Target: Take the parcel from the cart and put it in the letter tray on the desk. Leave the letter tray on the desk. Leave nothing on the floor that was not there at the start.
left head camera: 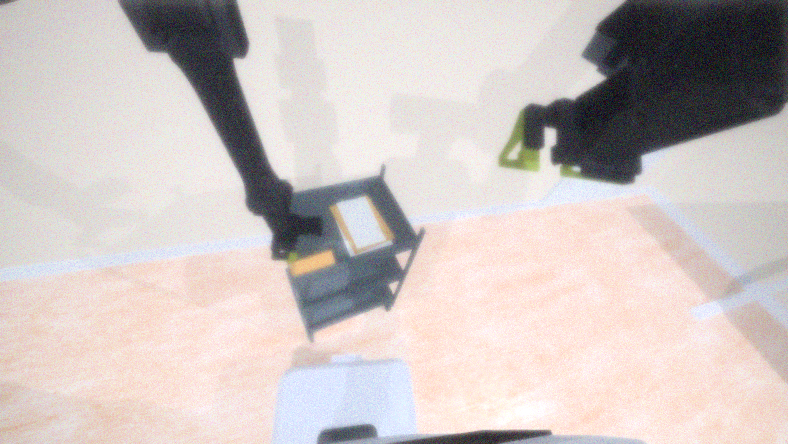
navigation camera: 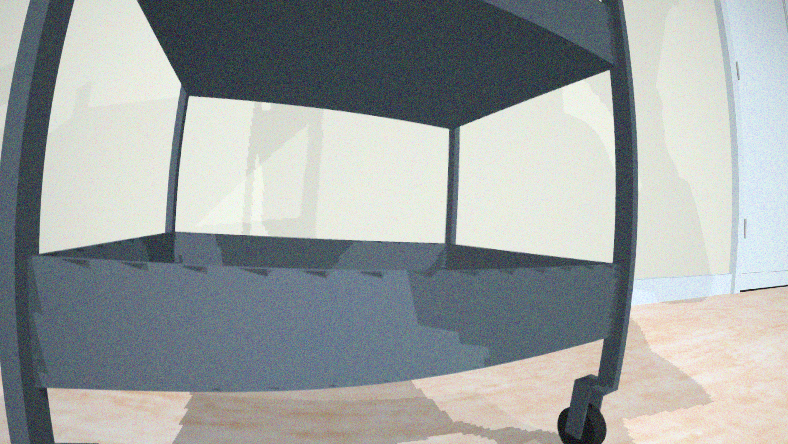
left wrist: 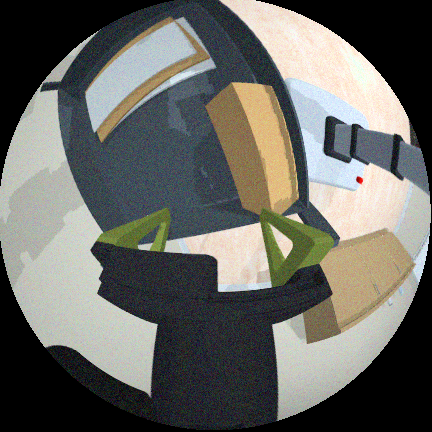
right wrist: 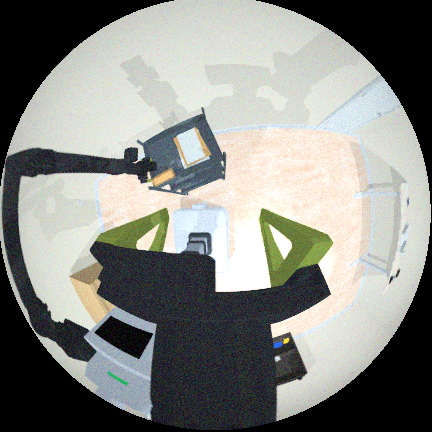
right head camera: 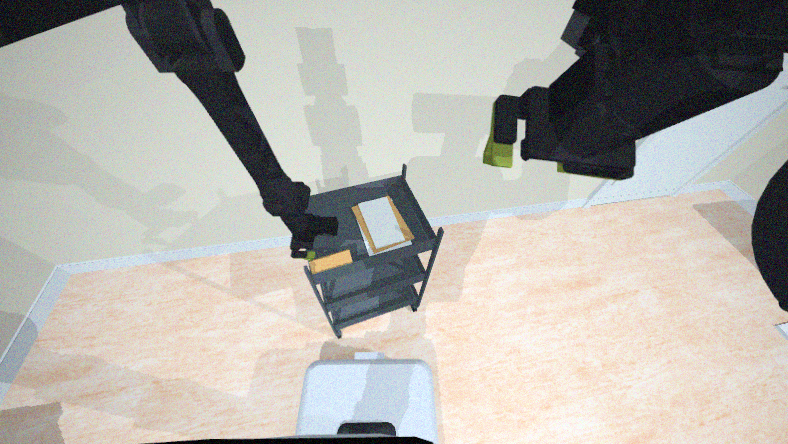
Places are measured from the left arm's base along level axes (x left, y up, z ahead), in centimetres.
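Where they show: left gripper, fingertip midpoint: [left head camera: 292, 247] [left wrist: 214, 212] [right head camera: 313, 246]; right gripper, fingertip midpoint: [left head camera: 530, 166] [right wrist: 213, 212] [right head camera: 521, 162].
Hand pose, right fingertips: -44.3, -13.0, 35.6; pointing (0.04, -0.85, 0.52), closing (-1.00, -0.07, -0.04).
Things, the pixels of their centre, and the offset from my right fingertips, as dx, dy, dz. "*": a spot on its surface instead. Level surfaces: height alone.
- tan box, body centre: [left wrist: 258, 149] [left head camera: 312, 264] [right head camera: 331, 262] [right wrist: 163, 177] +33.7, -57.9, +17.1
- dark cart's top, its level: dy -61.8
- cart's lower shelf, surface spot: [navigation camera: 275, 325] * +26.2, -111.1, +15.5
The parcel, a tan box [left head camera: 312, 263] [right head camera: 330, 261] [left wrist: 260, 145] [right wrist: 163, 177], lies along the near left edge of the dark cart's top [left head camera: 380, 190] [right head camera: 391, 190] [left wrist: 150, 165]. My left gripper [left head camera: 292, 256] [right head camera: 310, 255] [left wrist: 214, 212] is open and empty at the parcel's left end; in the left wrist view one fingertip overlaps that end, contact unclear. My right gripper [left head camera: 551, 169] [right head camera: 537, 167] [right wrist: 213, 212] is open and empty, high and to the right of the cart. A table, perhaps the desk [right wrist: 402, 225], shows at the right wrist view's right edge; the letter tray cannot be made out.
Papers with a brown envelope [left head camera: 361, 223] [right head camera: 381, 223] [left wrist: 145, 70] lie on the cart. The cart's lower shelf [navigation camera: 275, 325] is close ahead. A brown carton [left wrist: 370, 280], a grey device with a black screen [right wrist: 122, 335] and a dark box [right wrist: 292, 365] stand around. A wall is behind the cart.
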